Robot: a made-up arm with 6 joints.
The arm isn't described. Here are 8 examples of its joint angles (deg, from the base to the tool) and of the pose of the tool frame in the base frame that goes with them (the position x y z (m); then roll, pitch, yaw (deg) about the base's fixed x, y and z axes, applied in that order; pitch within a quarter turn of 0, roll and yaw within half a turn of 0).
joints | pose
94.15 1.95 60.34 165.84 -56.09 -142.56 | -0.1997 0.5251 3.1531 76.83 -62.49 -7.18
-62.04 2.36 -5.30 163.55 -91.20 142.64 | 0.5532 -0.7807 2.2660 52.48 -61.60 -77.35
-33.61 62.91 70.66 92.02 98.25 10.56 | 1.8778 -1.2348 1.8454 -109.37 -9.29 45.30
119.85 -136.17 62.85 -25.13 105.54 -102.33 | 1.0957 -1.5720 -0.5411 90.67 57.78 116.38
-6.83 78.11 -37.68 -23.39 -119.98 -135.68 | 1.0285 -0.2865 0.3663 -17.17 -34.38 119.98
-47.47 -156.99 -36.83 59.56 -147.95 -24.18 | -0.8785 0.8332 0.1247 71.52 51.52 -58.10
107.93 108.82 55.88 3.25 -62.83 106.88 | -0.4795 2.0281 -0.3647 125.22 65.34 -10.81
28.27 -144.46 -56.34 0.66 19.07 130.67 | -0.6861 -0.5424 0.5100 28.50 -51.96 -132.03
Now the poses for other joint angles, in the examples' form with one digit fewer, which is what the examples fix.
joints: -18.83 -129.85 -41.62 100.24 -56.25 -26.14
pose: -1.244 0.454 0.756 20.2 -11.6 -114.5
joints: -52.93 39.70 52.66 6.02 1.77 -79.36
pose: 0.957 -1.599 2.238 68.0 -2.1 -33.7
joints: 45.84 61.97 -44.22 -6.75 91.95 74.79
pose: 0.882 0.676 0.676 -84.5 12.2 15.7
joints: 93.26 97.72 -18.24 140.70 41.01 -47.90
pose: -0.213 1.233 -0.248 76.3 39.7 -91.9
